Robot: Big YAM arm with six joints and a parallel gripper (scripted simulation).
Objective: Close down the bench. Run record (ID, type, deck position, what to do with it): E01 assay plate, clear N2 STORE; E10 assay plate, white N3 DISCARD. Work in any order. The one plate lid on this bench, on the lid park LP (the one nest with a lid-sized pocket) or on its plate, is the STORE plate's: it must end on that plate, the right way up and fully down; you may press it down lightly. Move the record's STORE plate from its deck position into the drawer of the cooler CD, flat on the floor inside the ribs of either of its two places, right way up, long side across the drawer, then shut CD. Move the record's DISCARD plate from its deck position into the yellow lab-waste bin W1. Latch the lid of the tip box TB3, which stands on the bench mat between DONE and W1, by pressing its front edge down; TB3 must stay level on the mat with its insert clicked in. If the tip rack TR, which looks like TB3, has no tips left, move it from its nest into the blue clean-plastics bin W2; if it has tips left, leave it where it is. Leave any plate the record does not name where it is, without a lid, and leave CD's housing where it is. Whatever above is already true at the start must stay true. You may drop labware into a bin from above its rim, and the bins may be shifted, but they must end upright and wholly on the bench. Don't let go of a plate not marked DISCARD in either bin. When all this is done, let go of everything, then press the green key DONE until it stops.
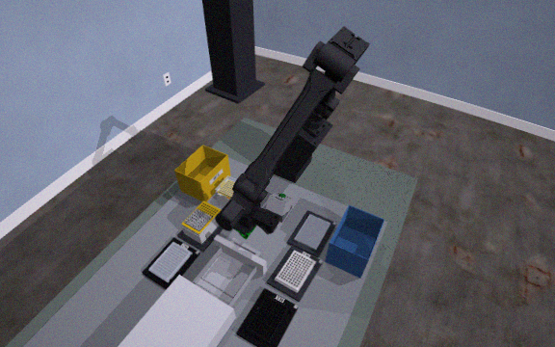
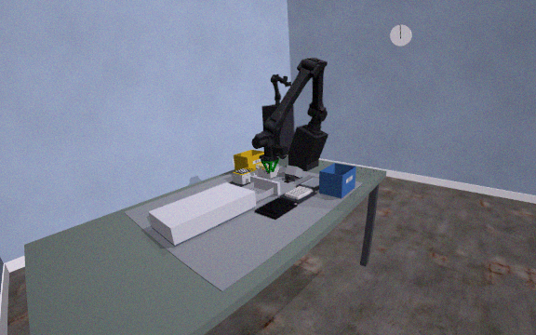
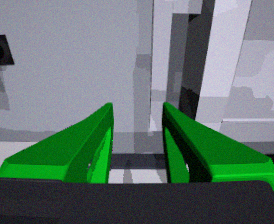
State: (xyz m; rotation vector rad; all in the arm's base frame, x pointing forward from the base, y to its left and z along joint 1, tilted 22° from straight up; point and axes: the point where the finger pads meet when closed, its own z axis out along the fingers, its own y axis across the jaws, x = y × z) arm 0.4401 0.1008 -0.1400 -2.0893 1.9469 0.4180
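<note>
Now: the plate lid 18 cm behind my hand, 15 cm to the left of it and 8 cm below it. From my hand the other things lie so: tip rack TR 20 cm to the right, 4 cm below, 2 cm ahead; white assay plate 18 cm to the left, 8 cm below, 1 cm behind; cooler drawer 17 cm ahead, 8 cm below, 1 cm to the left.
</note>
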